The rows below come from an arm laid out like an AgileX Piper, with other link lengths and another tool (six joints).
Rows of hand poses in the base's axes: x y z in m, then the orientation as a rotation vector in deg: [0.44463 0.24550 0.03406 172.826 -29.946 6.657]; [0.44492 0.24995 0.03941 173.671 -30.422 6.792]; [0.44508 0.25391 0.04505 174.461 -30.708 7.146]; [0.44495 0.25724 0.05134 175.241 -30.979 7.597]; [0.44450 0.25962 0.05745 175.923 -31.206 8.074]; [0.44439 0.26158 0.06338 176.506 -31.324 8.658]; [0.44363 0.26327 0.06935 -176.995 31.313 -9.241]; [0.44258 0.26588 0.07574 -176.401 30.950 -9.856]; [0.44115 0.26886 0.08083 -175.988 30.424 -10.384]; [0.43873 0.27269 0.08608 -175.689 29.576 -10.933]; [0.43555 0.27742 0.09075 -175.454 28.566 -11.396]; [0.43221 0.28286 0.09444 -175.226 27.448 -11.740]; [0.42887 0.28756 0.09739 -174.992 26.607 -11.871]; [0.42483 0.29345 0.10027 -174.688 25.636 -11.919]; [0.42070 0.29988 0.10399 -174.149 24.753 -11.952]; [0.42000 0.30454 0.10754 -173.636 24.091 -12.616]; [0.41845 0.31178 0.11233 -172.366 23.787 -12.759]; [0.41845 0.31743 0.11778 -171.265 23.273 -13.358]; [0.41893 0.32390 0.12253 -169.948 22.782 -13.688]
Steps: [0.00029 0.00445 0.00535 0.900 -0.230 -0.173]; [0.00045 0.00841 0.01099 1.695 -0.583 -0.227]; [0.00032 0.01174 0.01728 2.471 -0.993 -0.270]; [-0.00013 0.01412 0.02339 3.144 -1.403 -0.298]; [-0.00024 0.01608 0.02932 3.695 -1.859 -0.269]; [-0.00100 0.01777 0.03529 4.170 -2.300 -0.174]; [-0.00205 0.02038 0.04168 4.698 -2.805 0.028]; [-0.00348 0.02336 0.04677 5.088 -3.221 0.345]; [-0.00590 0.02719 0.05202 5.406 -3.630 0.878]; [-0.00908 0.03192 0.05669 5.695 -3.973 1.519]; [-0.01242 0.03736 0.06038 6.005 -4.242 2.230]; [-0.01576 0.04206 0.06333 6.316 -4.377 2.760]; [-0.01980 0.04795 0.06621 6.722 -4.475 3.370]; [-0.02393 0.05438 0.06993 7.343 -4.614 3.913]; [-0.02463 0.05904 0.07348 7.796 -5.143 4.331]; [-0.02618 0.06628 0.07827 9.034 -5.511 4.468]; [-0.02618 0.07193 0.08372 10.044 -6.134 4.762]; [-0.02570 0.07840 0.08847 11.309 -6.637 5.028]
